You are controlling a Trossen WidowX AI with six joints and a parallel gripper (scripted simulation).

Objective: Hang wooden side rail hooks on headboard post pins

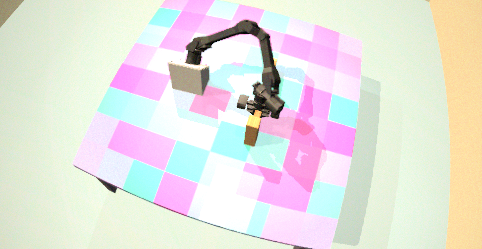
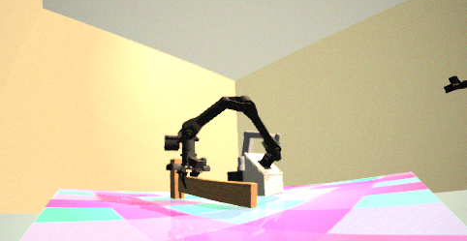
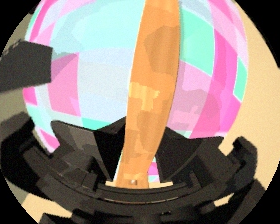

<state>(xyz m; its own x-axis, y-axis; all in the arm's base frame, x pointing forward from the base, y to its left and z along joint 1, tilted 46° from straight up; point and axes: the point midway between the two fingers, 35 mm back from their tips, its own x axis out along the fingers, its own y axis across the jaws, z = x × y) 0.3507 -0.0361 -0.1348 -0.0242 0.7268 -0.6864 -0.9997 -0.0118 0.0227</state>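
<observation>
My gripper tip is now 10 cm to the left of the headboard post and 4 cm below it.
</observation>
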